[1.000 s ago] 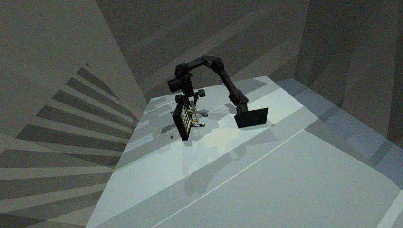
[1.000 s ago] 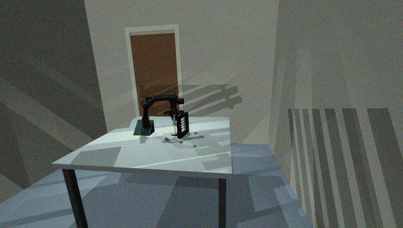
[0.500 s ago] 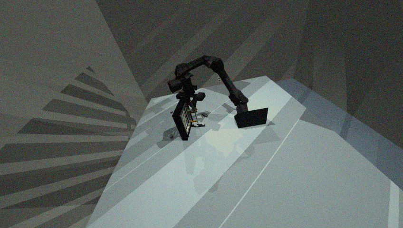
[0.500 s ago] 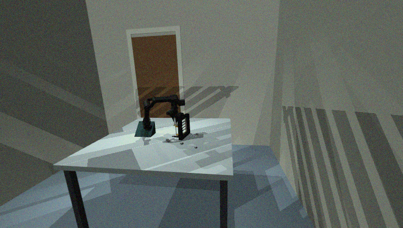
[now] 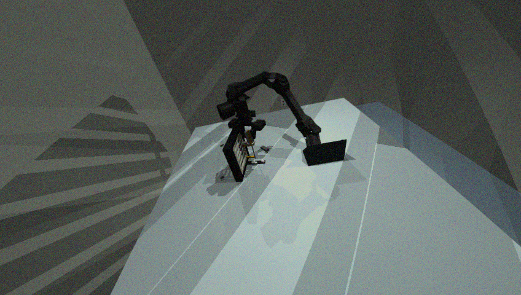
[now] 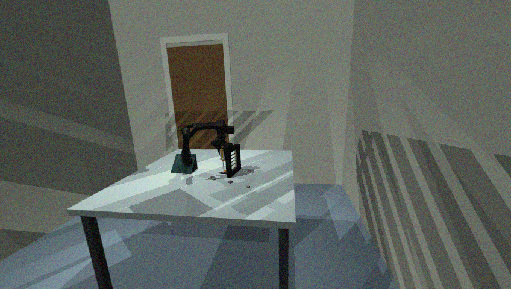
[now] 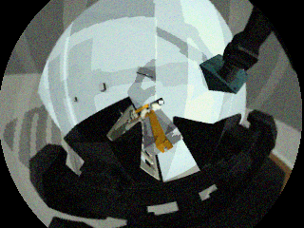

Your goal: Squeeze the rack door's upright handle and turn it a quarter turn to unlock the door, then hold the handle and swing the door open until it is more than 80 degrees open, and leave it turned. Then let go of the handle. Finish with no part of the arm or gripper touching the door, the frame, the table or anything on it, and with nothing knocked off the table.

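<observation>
The upright handle lies 10 mm to the left of my gripper tip and 30 mm below it. From my gripper tip the other things lie so: grey block: 50 mm behind, 100 mm to the right, 150 mm below.
</observation>
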